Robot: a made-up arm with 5 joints. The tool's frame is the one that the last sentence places.
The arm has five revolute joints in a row. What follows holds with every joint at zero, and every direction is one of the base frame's. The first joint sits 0.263 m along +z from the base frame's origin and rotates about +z. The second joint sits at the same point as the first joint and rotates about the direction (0, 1, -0.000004). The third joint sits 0.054 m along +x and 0.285 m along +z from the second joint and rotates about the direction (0, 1, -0.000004). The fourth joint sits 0.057 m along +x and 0.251 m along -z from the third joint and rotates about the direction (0, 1, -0.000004). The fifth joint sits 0.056 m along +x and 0.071 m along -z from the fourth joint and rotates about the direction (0, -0.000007, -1). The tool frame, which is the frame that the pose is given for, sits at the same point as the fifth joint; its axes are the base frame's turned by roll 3.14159, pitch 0 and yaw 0 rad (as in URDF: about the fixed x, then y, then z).
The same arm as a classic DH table. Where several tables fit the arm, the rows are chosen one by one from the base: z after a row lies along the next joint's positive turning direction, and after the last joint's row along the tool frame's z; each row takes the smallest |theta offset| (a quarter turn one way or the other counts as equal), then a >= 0, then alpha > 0; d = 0 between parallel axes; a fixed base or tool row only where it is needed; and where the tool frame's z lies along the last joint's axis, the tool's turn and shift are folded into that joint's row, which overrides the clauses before.
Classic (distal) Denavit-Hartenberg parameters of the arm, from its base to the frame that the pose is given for. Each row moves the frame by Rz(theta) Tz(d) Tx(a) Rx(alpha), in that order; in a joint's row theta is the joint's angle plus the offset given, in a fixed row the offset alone. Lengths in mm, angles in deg.
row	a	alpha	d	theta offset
joint 1	0	-90	263	0
joint 2	290.1	0	0	-79.27
joint 3	-257.4	0	0	-23.52
joint 4	-56	90	0	-77.21
joint 5	0	0	71	180

